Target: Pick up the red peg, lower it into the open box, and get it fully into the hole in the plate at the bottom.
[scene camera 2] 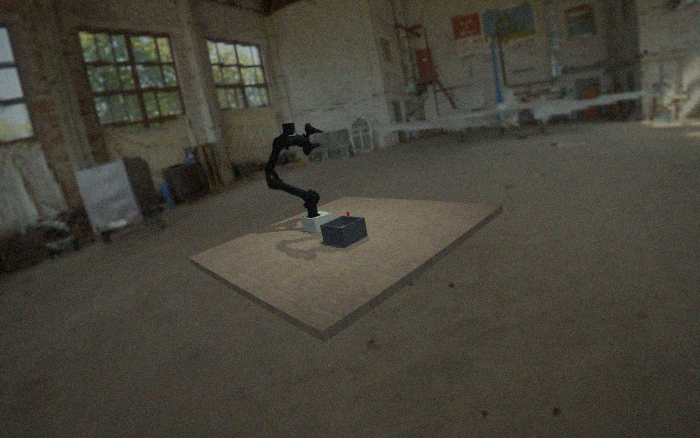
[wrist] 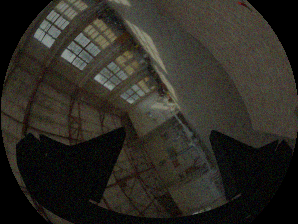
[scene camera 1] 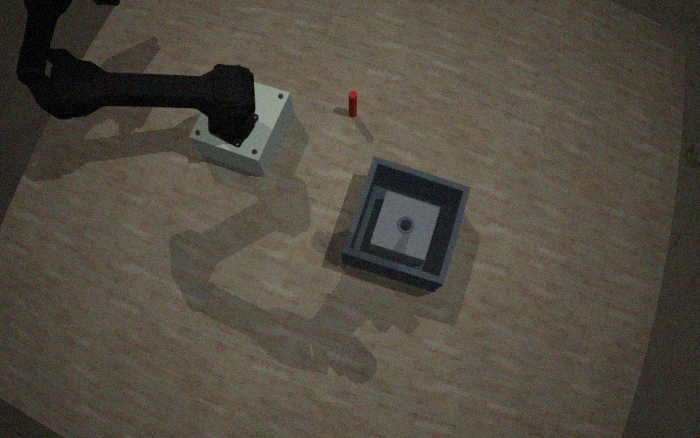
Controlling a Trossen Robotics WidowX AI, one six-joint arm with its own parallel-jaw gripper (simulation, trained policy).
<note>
In view: my gripper [wrist: 170,134] and a grey plate [scene camera 1: 397,211].
The wrist view misses the grey plate: it is out of frame.
</note>
